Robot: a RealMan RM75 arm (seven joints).
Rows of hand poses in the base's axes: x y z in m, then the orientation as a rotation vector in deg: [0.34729, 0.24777, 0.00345, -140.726, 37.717, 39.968]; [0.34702, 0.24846, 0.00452, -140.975, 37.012, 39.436]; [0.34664, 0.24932, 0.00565, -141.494, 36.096, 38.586]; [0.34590, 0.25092, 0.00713, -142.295, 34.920, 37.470]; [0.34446, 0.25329, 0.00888, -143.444, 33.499, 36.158]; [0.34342, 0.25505, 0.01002, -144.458, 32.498, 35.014]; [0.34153, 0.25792, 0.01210, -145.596, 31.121, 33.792]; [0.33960, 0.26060, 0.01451, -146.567, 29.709, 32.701]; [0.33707, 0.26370, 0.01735, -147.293, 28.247, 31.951]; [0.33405, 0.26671, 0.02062, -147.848, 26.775, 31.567]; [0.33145, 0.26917, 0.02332, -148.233, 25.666, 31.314]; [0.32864, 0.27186, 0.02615, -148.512, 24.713, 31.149]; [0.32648, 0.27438, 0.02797, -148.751, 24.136, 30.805]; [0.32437, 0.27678, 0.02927, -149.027, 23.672, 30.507]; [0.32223, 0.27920, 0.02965, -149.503, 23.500, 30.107]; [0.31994, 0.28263, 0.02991, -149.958, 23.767, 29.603]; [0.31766, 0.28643, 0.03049, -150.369, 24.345, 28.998]
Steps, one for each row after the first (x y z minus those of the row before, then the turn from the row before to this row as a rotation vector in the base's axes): [-0.00027, 0.00069, 0.00107, 0.055, -0.546, 0.396]; [-0.00038, 0.00086, 0.00113, -0.107, -0.821, 0.552]; [-0.00074, 0.00160, 0.00148, -0.272, -1.066, 0.755]; [-0.00144, 0.00237, 0.00175, -0.516, -1.253, 0.988]; [-0.00104, 0.00176, 0.00114, -0.561, -1.031, 0.718]; [-0.00189, 0.00287, 0.00208, -0.567, -1.157, 0.982]; [-0.00193, 0.00268, 0.00241, -0.427, -1.062, 0.980]; [-0.00253, 0.00310, 0.00284, -0.213, -0.823, 1.009]; [-0.00302, 0.00301, 0.00327, -0.078, -0.560, 1.041]; [-0.00260, 0.00246, 0.00270, -0.038, -0.394, 0.783]; [-0.00281, 0.00269, 0.00283, 0.008, -0.299, 0.669]; [-0.00216, 0.00252, 0.00182, -0.052, -0.355, 0.376]; [-0.00211, 0.00240, 0.00130, -0.122, -0.301, 0.321]; [-0.00214, 0.00242, 0.00038, -0.385, -0.322, 0.163]; [-0.00229, 0.00343, 0.00026, -0.477, -0.315, -0.152]; [-0.00228, 0.00380, 0.00058, -0.513, -0.329, -0.385]
